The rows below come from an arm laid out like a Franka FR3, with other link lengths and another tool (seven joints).
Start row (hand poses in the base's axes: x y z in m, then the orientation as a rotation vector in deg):
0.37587 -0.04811 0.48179 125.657 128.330 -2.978
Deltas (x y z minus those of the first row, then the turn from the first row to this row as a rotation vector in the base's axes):
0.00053 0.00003 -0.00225 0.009 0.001 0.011
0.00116 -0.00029 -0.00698 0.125 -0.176 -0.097
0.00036 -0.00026 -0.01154 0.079 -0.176 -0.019
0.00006 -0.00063 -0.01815 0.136 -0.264 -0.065
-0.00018 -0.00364 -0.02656 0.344 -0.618 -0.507
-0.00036 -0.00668 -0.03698 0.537 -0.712 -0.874
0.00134 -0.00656 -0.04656 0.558 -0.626 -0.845
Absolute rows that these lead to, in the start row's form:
0.37640 -0.04808 0.47954 125.649 128.347 -2.969
0.37703 -0.04840 0.47481 125.745 128.200 -2.645
0.37623 -0.04837 0.47025 125.634 128.260 -2.696
0.37593 -0.04874 0.46364 125.673 128.195 -2.535
0.37569 -0.05175 0.45523 126.105 127.640 -1.916
0.37551 -0.05479 0.44481 126.566 127.291 -1.599
0.37721 -0.05467 0.43523 126.586 127.378 -1.670

